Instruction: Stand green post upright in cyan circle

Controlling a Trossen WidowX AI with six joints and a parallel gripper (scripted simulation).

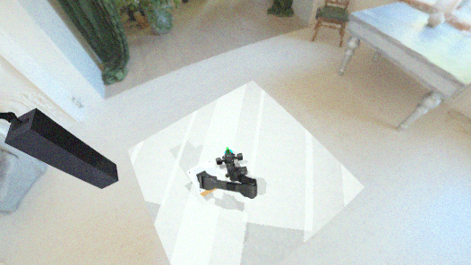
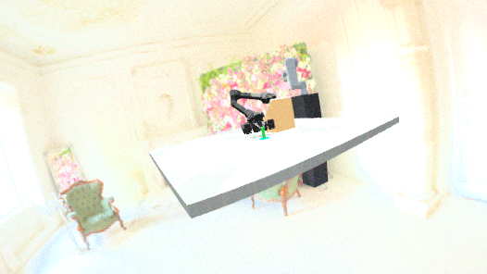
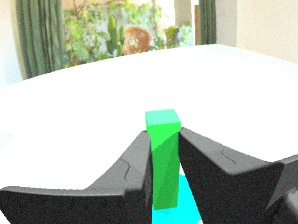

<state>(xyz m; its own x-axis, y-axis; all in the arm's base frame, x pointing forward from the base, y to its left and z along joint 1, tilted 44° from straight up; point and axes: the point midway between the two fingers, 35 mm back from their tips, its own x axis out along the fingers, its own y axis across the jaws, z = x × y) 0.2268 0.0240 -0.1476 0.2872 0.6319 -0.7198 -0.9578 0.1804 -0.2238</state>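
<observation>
My gripper tip is 2 cm above the green post. The rest, counted from my gripper tip: cyan circle 6 cm below.
</observation>
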